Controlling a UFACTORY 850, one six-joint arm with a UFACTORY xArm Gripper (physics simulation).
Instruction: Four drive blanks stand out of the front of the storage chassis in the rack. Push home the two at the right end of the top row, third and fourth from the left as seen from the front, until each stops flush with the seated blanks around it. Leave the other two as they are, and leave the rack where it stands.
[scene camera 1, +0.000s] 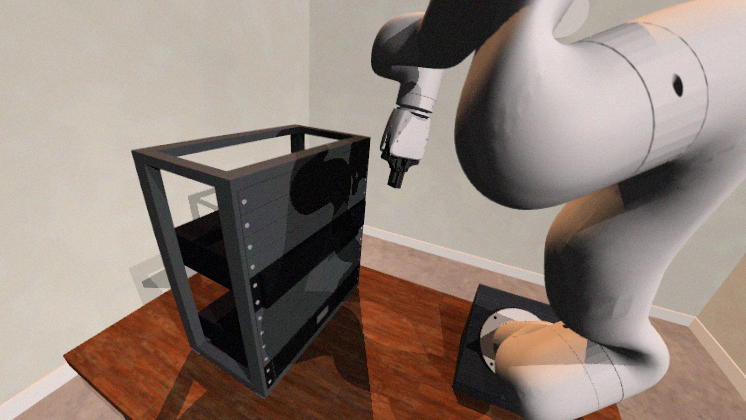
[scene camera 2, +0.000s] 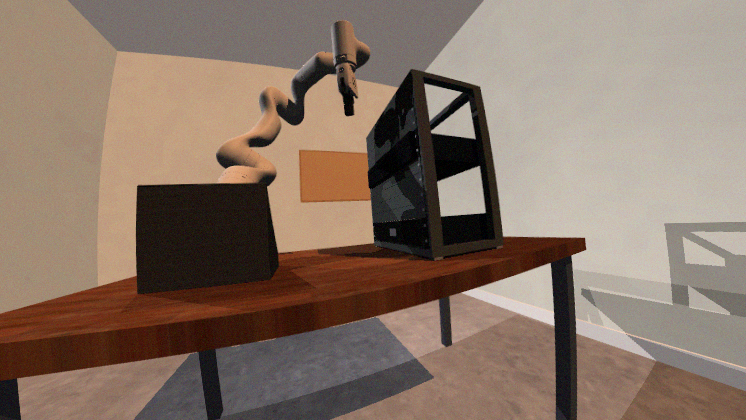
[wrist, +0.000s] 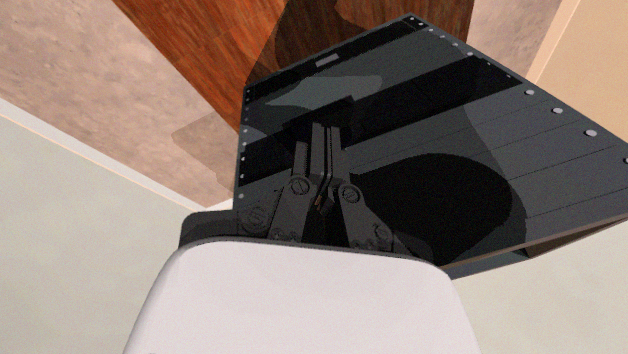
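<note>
The rack (scene camera 1: 237, 286) (scene camera 2: 429, 156) (wrist: 570, 240) stands upright on the table. The storage chassis (scene camera 1: 313, 255) (scene camera 2: 394, 156) (wrist: 425, 105) is the black band across the rack's front, between grey panels. My gripper (scene camera 1: 394, 182) (scene camera 2: 348, 111) (wrist: 319, 142) is shut and empty, pointing down in front of the rack, apart from it, towards the right end of the front. In the wrist view a dark blocky shape shows around the fingertips against the chassis; I cannot tell whether it is blanks or shadow. The four drive blanks cannot be told apart in this shade, and my fingers cover part of the chassis.
Grey panels (scene camera 1: 271, 219) (wrist: 550, 165) fill the rack front above the chassis, with more panels (scene camera 1: 308, 302) (wrist: 400, 65) below. The arm's base stands on a dark block (scene camera 1: 469, 333) (scene camera 2: 203, 240) on the wooden table (scene camera 1: 412, 339) (scene camera 2: 323, 318). A wall stands behind the rack.
</note>
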